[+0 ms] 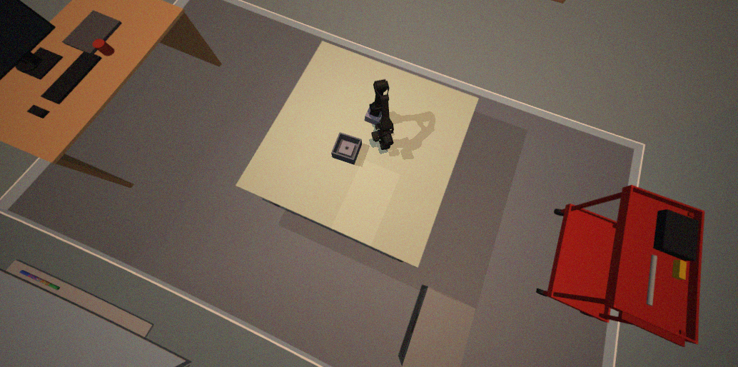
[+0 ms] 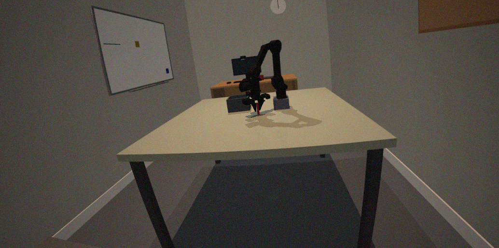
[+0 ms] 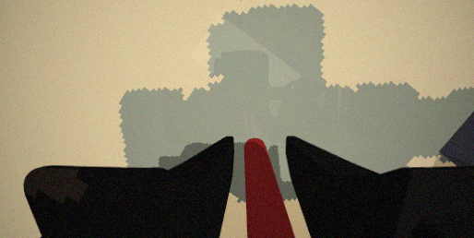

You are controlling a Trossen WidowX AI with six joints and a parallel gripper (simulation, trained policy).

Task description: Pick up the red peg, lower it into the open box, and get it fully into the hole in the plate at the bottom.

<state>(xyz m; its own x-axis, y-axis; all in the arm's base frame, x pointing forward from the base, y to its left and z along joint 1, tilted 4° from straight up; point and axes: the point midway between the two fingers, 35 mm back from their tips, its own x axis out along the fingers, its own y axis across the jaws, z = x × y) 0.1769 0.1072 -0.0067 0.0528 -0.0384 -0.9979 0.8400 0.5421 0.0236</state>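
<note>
Right now my gripper tip is 200 mm to the left of the grey plate, 140 mm short of it and 20 mm below it. Round my gripper tip: dark box: 200 mm to the right, 140 mm ahead, 10 mm above; then red peg: 20 mm above, 10 mm to the left, 10 mm behind.
</note>
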